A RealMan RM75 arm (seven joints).
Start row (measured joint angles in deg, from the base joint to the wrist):
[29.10, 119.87, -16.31, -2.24, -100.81, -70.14, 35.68]
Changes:
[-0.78, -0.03, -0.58, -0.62, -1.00, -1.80, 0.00]
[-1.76, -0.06, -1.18, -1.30, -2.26, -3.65, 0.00]
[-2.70, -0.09, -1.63, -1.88, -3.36, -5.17, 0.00]
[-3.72, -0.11, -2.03, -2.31, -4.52, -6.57, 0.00]
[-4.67, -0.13, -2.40, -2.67, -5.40, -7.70, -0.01]
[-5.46, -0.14, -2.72, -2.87, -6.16, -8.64, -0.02]
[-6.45, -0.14, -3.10, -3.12, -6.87, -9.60, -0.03]
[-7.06, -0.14, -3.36, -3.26, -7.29, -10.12, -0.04]
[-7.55, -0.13, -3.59, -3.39, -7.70, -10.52, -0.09]
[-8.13, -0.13, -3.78, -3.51, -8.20, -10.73, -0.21]
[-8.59, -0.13, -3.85, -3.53, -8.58, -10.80, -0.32]
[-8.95, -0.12, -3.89, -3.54, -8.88, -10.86, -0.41]
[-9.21, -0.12, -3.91, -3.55, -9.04, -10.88, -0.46]
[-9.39, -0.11, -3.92, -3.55, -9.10, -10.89, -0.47]
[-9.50, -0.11, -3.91, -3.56, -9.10, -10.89, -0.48]
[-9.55, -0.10, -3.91, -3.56, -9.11, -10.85, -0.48]
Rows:
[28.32, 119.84, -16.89, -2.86, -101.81, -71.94, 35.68]
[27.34, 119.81, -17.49, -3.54, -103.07, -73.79, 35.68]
[26.40, 119.78, -17.94, -4.12, -104.17, -75.31, 35.68]
[25.38, 119.76, -18.34, -4.55, -105.33, -76.71, 35.68]
[24.43, 119.74, -18.71, -4.91, -106.21, -77.84, 35.67]
[23.64, 119.73, -19.03, -5.11, -106.97, -78.78, 35.66]
[22.65, 119.73, -19.41, -5.36, -107.68, -79.74, 35.65]
[22.04, 119.73, -19.67, -5.50, -108.10, -80.26, 35.64]
[21.55, 119.74, -19.90, -5.63, -108.51, -80.66, 35.59]
[20.97, 119.74, -20.09, -5.75, -109.01, -80.87, 35.47]
[20.51, 119.74, -20.16, -5.77, -109.39, -80.94, 35.36]
[20.15, 119.75, -20.20, -5.78, -109.69, -81.00, 35.27]
[19.89, 119.75, -20.22, -5.79, -109.85, -81.02, 35.22]
[19.71, 119.76, -20.23, -5.79, -109.91, -81.03, 35.21]
[19.60, 119.76, -20.22, -5.80, -109.91, -81.03, 35.20]
[19.55, 119.77, -20.22, -5.80, -109.92, -80.99, 35.20]

